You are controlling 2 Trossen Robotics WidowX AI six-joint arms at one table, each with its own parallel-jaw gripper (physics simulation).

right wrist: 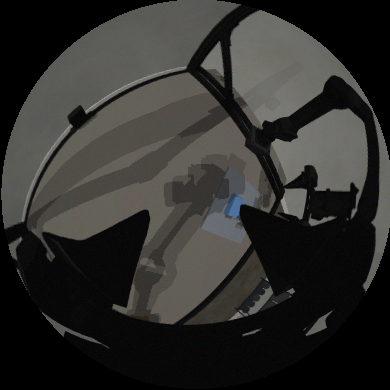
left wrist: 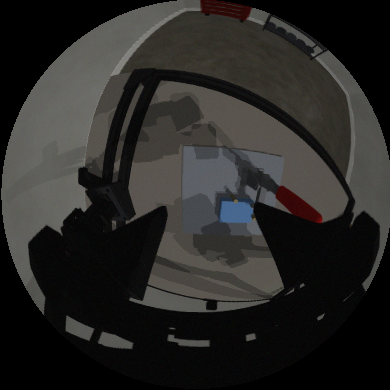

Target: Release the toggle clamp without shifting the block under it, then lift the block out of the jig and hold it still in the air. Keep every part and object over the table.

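Frame: origin at the left arm's base, x ahead, y left, z up, level; millimetres.
Seen in the pictures: left gripper, fingertip midpoint: (right wrist: 281,199) (left wrist: 210,208); right gripper, fingertip midpoint: (right wrist: 194,212); left arm's base at its link origin: (right wrist: 261,138) (left wrist: 105,205).
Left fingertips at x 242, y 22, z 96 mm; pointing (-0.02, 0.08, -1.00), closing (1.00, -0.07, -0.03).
Pixels of each thing's top centre, then the offset from my left fingertips to it. "*": a spot on its surface instead. Level surfaces: height alone.
- blue block at its top centre: (left wrist: 236,212) (right wrist: 236,207) dz -111, dx +55, dy -68 mm
- grey jig plate at its top centre: (left wrist: 233,197) (right wrist: 236,207) dz -134, dx +53, dy -44 mm
- toggle clamp's red handle at a spot on its surface: (left wrist: 300,205) * dz +9, dx +90, dy -5 mm
- brown table at its surface level: dz -142 mm
The blue block (left wrist: 235,212) (right wrist: 233,206) sits on the grey jig plate (left wrist: 200,170) (right wrist: 214,220), with small brass-coloured bits at its edge. The toggle clamp's red handle (left wrist: 300,205) slants out past the plate's edge in the left wrist view, beside the right-hand finger; its dark metal arm is in shadow and partly hidden. In the right wrist view a finger hides most of the clamp. My left gripper (left wrist: 210,208) (right wrist: 281,199) is open and empty, above the plate and apart from block and handle. My right gripper (right wrist: 194,212) is open and empty, high above the table and farther from the plate.
The brown table (left wrist: 150,175) (right wrist: 120,200) carries broad arm shadows. Black frame bars (left wrist: 240,92) (right wrist: 262,160) cross both views. My left arm (right wrist: 371,150) arches at the right of the right wrist view. A red cabinet (left wrist: 225,9) stands far off beyond the table.
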